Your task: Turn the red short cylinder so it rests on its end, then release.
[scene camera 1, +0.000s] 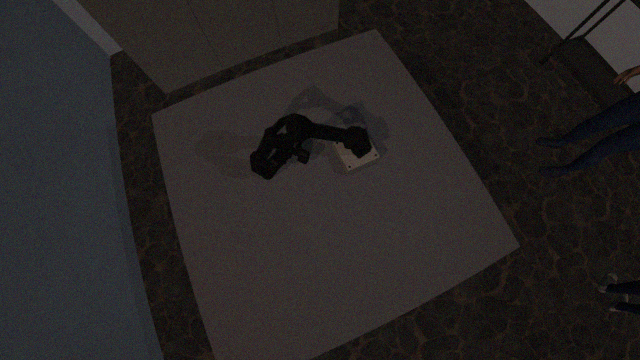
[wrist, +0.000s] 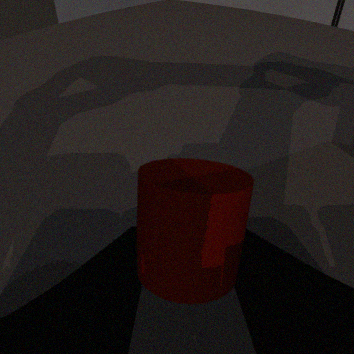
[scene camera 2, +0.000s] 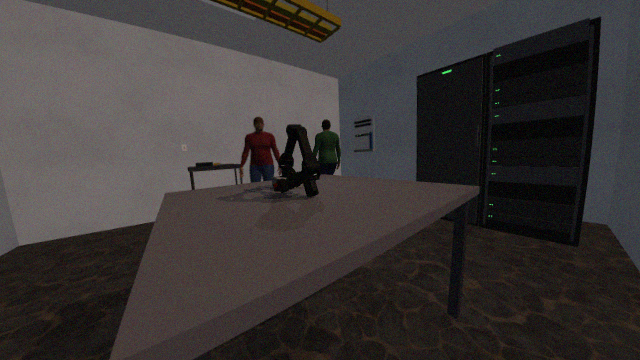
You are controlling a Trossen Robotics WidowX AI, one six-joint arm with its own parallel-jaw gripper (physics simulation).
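Observation:
The red short cylinder [wrist: 192,235] is between the two black fingers in the wrist view, with one round end facing up in that view. A small part of the red cylinder [scene camera 2: 275,184] shows at the left of the arm's low end in scene camera 2. My gripper [wrist: 185,236] is shut on it, low over the table. Whether the cylinder's lower end touches the table, and its exact tilt, cannot be told. In scene camera 1 the arm hides the cylinder, and the fingers cannot be made out.
The arm's white base plate [scene camera 1: 350,162] lies on the grey table [scene camera 1: 320,240] [scene camera 2: 220,240]. Shadows of the arm fall on the table top. Two standing people, a small side table [scene camera 2: 215,167] and dark server racks [scene camera 2: 450,125] are beyond the table.

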